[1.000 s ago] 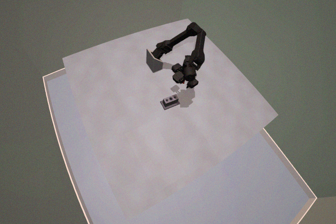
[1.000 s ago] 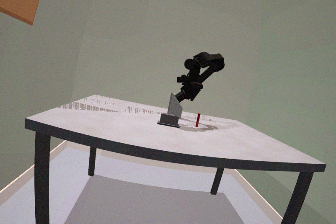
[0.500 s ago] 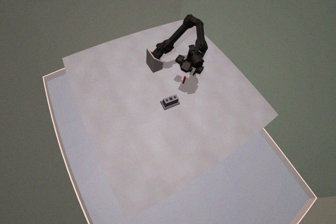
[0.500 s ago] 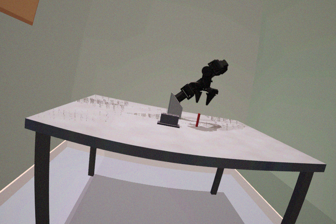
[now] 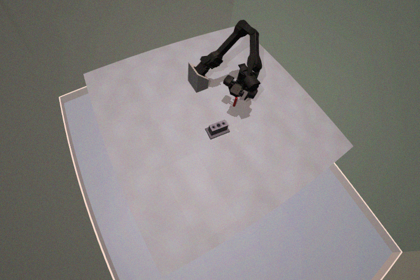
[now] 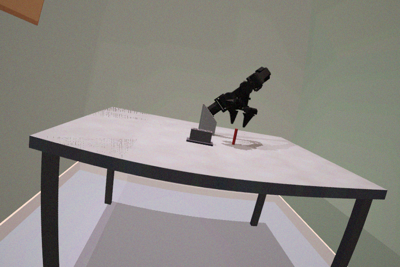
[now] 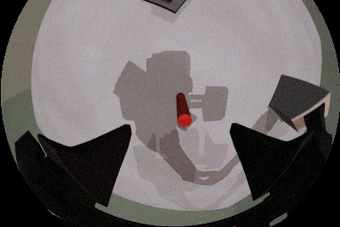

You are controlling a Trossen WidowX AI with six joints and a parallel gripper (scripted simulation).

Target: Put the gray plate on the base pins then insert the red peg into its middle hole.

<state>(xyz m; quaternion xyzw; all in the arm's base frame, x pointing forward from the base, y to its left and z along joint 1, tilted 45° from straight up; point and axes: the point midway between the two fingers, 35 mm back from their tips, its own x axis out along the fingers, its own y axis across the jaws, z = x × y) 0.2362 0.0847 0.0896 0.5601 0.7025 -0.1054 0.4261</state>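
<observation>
Now: gripper tip 60 mm above the red peg. Round my gripper tip: gray plate (100 mm ahead, 180 mm to the right, 50 mm below); dark base (100 mm ahead, 180 mm to the right, 90 mm below).
</observation>
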